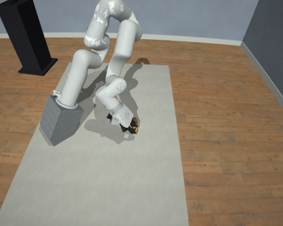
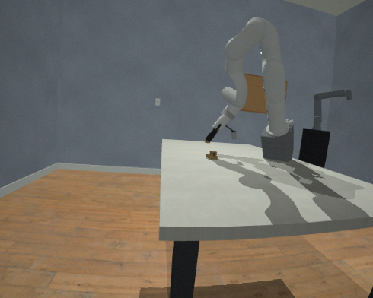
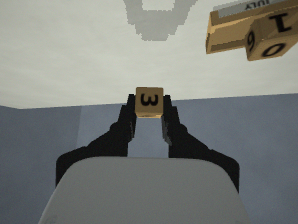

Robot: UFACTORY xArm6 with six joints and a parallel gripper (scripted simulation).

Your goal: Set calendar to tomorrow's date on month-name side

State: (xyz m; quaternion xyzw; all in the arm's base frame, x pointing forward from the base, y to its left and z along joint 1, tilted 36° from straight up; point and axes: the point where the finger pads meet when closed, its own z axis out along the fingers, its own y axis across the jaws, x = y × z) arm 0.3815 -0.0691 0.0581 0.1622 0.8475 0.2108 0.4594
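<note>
My gripper is now 10 mm short of the wooden digit cube and 20 mm above it. Also, from my hand: wooden calendar tray: 10 mm behind, 100 mm to the left, 90 mm below.
</note>
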